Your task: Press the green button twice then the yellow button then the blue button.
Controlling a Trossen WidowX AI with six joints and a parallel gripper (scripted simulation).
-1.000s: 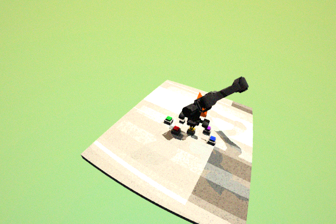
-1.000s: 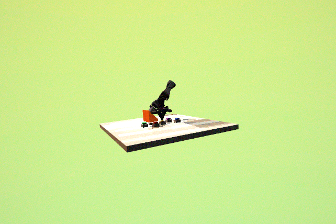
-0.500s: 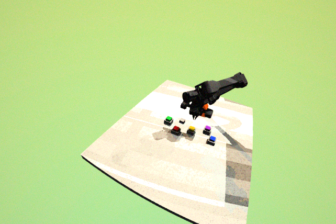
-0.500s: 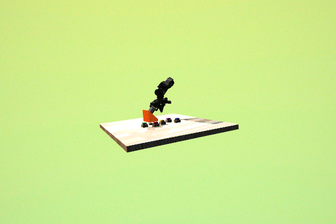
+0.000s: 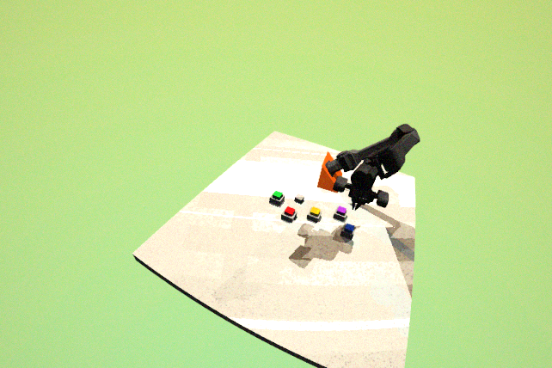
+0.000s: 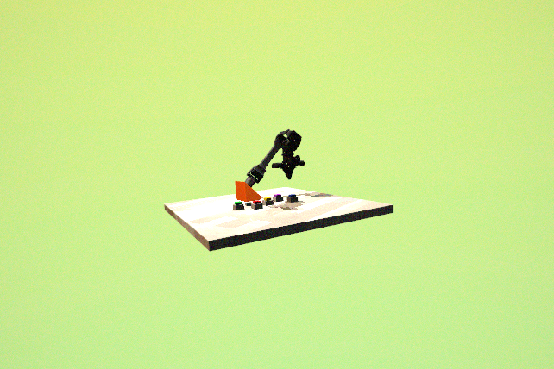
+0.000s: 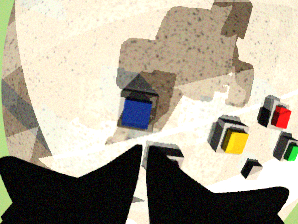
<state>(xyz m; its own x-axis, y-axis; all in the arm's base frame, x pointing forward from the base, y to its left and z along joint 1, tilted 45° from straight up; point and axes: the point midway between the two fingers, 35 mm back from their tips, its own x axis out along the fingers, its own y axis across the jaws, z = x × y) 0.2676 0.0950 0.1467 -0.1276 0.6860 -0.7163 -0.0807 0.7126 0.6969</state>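
Right now my gripper tip is 10 mm to the right of the blue button and 90 mm above it. Also, from my gripper tip: yellow button (10 mm behind, 140 mm to the right, 90 mm below); then purple button (80 mm behind, 50 mm to the right, 90 mm below); then red button (40 mm ahead, 220 mm to the right, 90 mm below).
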